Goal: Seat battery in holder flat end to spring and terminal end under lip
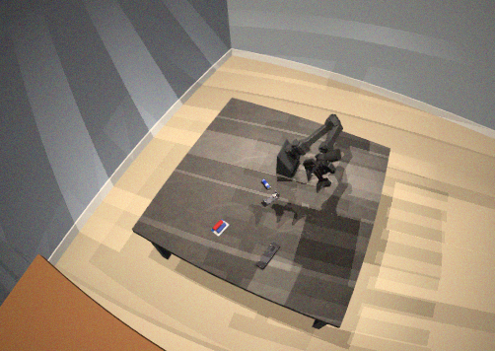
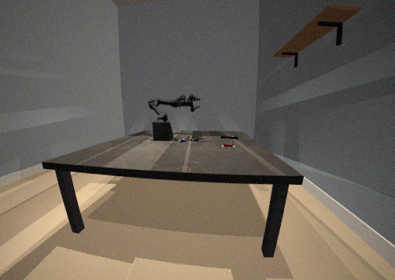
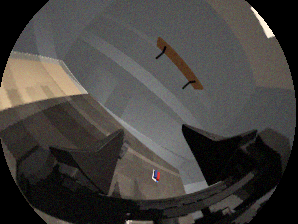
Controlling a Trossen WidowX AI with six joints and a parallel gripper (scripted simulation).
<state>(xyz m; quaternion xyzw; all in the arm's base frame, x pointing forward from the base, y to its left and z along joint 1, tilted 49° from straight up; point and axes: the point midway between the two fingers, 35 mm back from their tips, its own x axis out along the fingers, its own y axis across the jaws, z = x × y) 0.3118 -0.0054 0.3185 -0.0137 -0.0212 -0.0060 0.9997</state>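
Right now my gripper tip is 14 cm past the battery, 30 cm to the left of it and 32 cm above it. Also, from my gripper tip: dark flat bar (28 cm ahead, 11 cm to the right, 32 cm below).
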